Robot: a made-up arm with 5 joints.
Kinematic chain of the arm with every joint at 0, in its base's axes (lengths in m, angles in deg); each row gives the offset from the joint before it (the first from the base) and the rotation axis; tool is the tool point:
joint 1: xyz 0 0 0.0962 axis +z
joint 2: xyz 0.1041 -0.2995 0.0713 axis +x
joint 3: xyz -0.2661 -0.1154 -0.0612 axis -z
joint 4: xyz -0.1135 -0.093 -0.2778 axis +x
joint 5: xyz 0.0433 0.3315 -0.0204 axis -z
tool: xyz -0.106 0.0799 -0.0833
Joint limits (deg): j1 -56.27..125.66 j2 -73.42..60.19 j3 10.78..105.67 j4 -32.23..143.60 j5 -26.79..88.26
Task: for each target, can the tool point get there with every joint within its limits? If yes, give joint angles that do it. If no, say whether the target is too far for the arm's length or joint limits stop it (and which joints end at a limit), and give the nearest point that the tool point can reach.
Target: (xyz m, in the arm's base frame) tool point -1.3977 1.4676 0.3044
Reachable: no: too far | nearest point -0.6033 0.2910 0.2834 | short by 1.420 m
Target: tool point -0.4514 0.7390 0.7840
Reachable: no: joint limits stop it (at a limit: joint 1, joint 2) | nearest point -0.5876 0.2300 0.4701 | short by 0.613 m
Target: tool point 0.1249 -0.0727 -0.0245
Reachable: yes | joints 85.98 -16.83 33.49 38.36 39.08
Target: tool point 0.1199 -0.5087 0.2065
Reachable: yes | joints 58.31 20.44 45.51 106.56 -12.60
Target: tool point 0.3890 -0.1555 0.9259
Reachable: no: joint limits stop it (at a limit: joint 2, joint 3, joint 4) | nearest point 0.4672 -0.1867 0.6539 | short by 0.285 m
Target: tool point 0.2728 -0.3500 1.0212
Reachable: no: joint limits stop it (at a limit: joint 2, joint 3, joint 4) | nearest point 0.3110 -0.3990 0.6546 | short by 0.372 m
